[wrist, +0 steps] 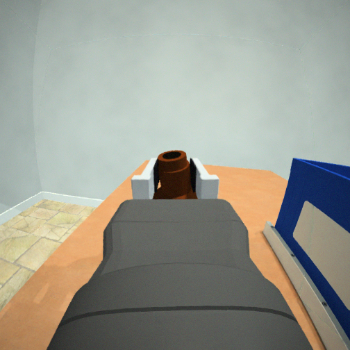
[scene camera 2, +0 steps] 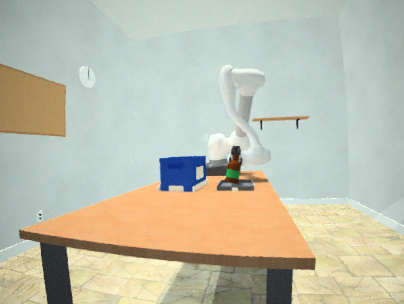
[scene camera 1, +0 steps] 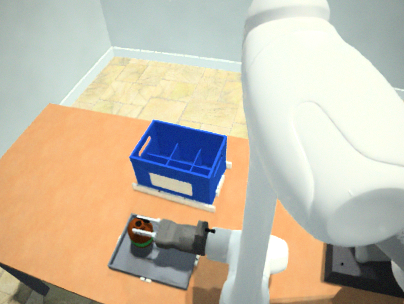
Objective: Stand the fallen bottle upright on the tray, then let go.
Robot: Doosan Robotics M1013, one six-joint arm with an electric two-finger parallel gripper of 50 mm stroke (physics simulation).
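Places are measured from the arm's base along level axes (x ahead, y left, z up), in millimetres.
Pixels of known places: gripper, fingertip midpoint: [scene camera 2: 235, 157] [scene camera 1: 135, 224]; arm's base at its link origin: [scene camera 2: 218, 165].
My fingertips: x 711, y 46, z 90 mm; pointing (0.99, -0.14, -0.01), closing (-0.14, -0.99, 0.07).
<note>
Ahead of a thing's pixels: the offset from my fingertips to its top centre. Level surfaces: height alone.
The brown bottle @[dy -11, dx +0, dz +19 mm] [scene camera 1: 135, 238] [scene camera 2: 233, 174] [wrist: 175, 186] with a green band is near upright, mouth up, and leans slightly in the scene camera 2 view. Its base is at or just above the dark grey tray @[dy +3, dx -37, dz -141 mm] [scene camera 1: 165, 268] [scene camera 2: 246, 186], towards the tray's back left corner in the scene camera 1 view. Whether the base touches the tray cannot be told. My gripper [scene camera 1: 137, 225] [scene camera 2: 235, 158] [wrist: 174, 168] is level and shut on the bottle's neck, one finger on each side. The wrist view shows the neck and mouth; the gripper body hides the base and tray there.
A blue divided crate @[dy -287, dx -83, dz +9 mm] [scene camera 1: 172, 163] [scene camera 2: 181, 174] [wrist: 292, 192] stands beside the tray, with pale strips along its foot. The orange-brown table @[dz -167 mm] [scene camera 1: 65, 185] [scene camera 2: 175, 220] carries both. My arm's dark base plate [scene camera 1: 334, 265] is at the right in the scene camera 1 view.
</note>
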